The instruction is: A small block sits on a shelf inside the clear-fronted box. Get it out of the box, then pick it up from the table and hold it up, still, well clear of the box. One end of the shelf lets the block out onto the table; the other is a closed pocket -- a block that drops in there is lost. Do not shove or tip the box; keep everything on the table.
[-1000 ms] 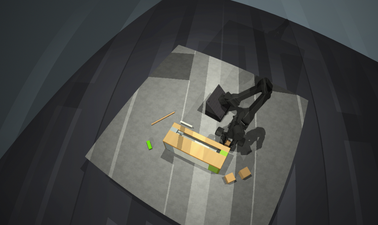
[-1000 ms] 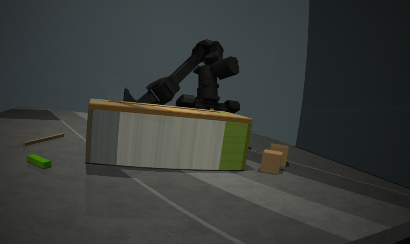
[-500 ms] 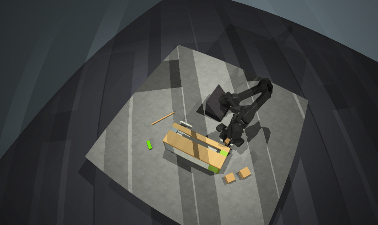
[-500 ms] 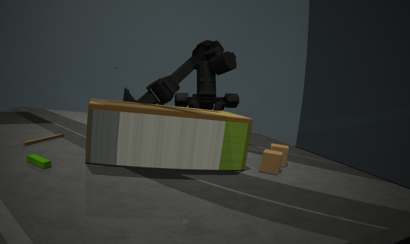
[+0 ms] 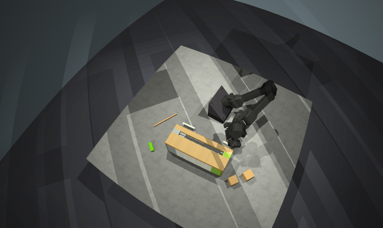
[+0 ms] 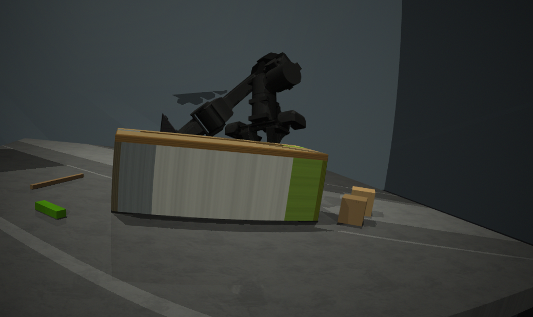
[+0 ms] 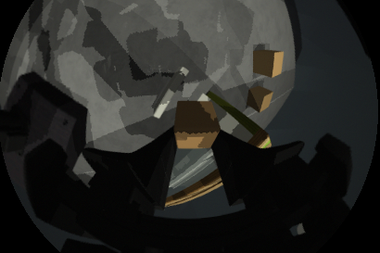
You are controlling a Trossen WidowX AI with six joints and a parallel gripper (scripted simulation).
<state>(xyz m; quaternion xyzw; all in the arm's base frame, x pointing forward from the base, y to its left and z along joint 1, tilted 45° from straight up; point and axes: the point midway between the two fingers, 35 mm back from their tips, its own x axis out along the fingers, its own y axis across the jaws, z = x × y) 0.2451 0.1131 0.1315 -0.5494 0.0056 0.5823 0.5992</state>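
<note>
Right now the tan block is 10 mm to the left of my gripper tip, 10 mm behind it and 10 mm above it. Round my gripper tip: thin wooden stick: 460 mm to the right, 80 mm below, 60 mm ahead; box: 130 mm to the right, 100 mm ahead, 20 mm below.
</note>
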